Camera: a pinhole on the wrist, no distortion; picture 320 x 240 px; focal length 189.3 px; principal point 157.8 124.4 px. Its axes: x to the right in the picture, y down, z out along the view. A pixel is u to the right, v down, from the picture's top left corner.
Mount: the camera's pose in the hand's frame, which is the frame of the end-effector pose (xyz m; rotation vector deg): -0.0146 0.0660 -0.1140 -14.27 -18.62 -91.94
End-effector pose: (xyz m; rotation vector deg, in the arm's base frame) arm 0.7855 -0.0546 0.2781 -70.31 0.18 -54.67
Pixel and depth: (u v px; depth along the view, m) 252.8 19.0 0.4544
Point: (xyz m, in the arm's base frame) 0.7943 0.4259 0.2620
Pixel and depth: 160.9 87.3 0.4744
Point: 1.0046 0.2837 0.1616
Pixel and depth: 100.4 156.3 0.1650
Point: 0.9075 -0.0391 0.1575
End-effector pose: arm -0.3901 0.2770 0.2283 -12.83 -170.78 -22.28
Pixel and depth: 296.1 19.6 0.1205
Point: -0.2988 0.3003 0.1976
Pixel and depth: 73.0 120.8 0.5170
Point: -0.3155 0.7947 0.0638
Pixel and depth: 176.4 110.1 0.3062
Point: -0.3353 0.4596 0.0834
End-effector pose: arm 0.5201 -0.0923 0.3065 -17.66 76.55 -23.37
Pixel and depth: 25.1 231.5 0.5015
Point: 0.8705 0.2793 -0.1261
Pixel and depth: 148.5 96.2 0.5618
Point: 0.9185 0.2180 0.3612
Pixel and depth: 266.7 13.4 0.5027
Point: 0.8879 0.0471 0.7051
